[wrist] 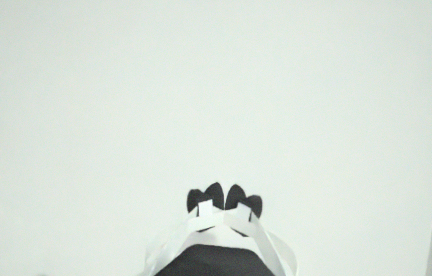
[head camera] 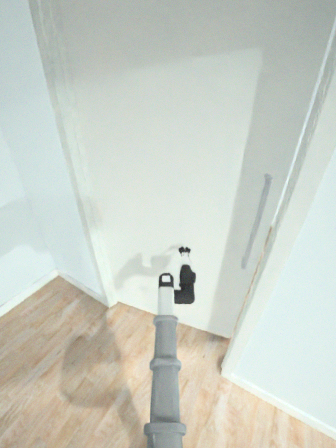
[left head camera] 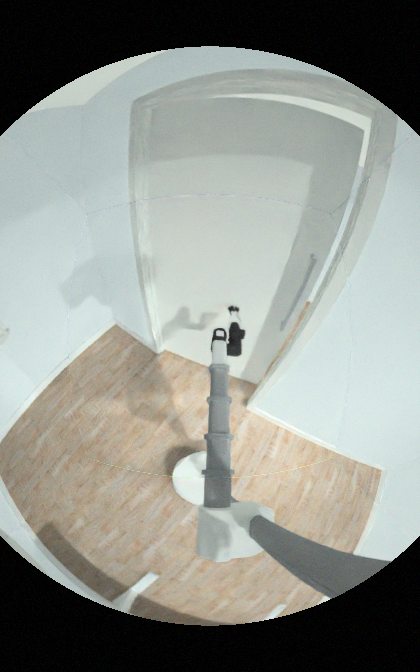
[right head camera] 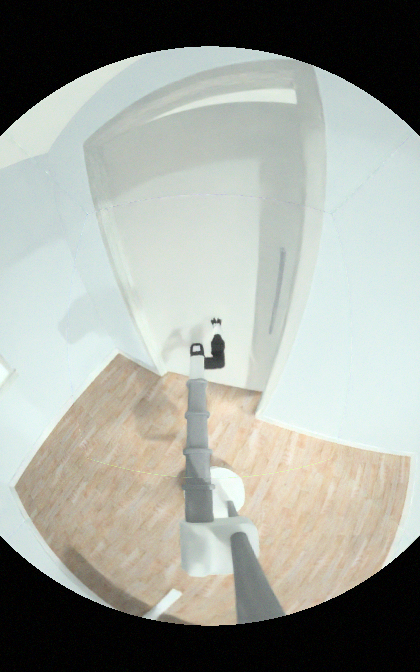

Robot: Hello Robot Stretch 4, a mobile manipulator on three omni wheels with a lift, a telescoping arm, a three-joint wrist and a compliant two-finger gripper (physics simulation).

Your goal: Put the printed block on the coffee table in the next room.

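Places are measured from the robot's base along level axes (x left, y back, z up), in metres.
Pixels of known places: gripper, fingertip midpoint: point(wrist: 224, 199) point(head camera: 184, 247).
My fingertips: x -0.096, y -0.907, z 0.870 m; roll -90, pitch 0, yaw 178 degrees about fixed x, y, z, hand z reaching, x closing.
Behind a point stands the place of what it marks.
My gripper point(head camera: 184, 248) @[x -0.096, y -0.907, z 0.870 m] point(left head camera: 233, 308) point(right head camera: 216, 320) point(wrist: 224, 199) @[x -0.096, y -0.907, z 0.870 m] is shut, its dark fingertips together with nothing between them. It points at a pale door point(head camera: 165, 150) @[x 0.007, y -1.048, z 1.339 m] point(left head camera: 225, 235) point(right head camera: 200, 250) point(wrist: 215, 90) @[x -0.075, y -1.018, z 0.988 m], which fills most of the wrist view; whether the tips touch it is unclear. The door stands slightly ajar, swung away from me, with a narrow gap along its right edge where wood floor shows through. A long grey handle point(head camera: 257, 220) @[x -0.403, y -0.821, z 1.093 m] point(left head camera: 299, 292) point(right head camera: 279, 290) is on the door, right of the gripper. The printed block and the coffee table do not show in these views.
A pale door frame surrounds the door, with light blue walls point(head camera: 305, 310) @[x -0.549, y -0.534, z 0.854 m] point(left head camera: 310, 375) point(right head camera: 360, 325) on both sides. My extended arm point(head camera: 165, 395) @[x -0.001, y -0.245, z 0.978 m] point(left head camera: 218, 450) point(right head camera: 198, 435) reaches over the wood floor point(head camera: 45, 370) @[x 0.845, y -0.633, z -0.027 m] point(left head camera: 75, 425) point(right head camera: 325, 485) toward the door. A white strip point(left head camera: 137, 590) point(right head camera: 165, 603) lies near the bottom.
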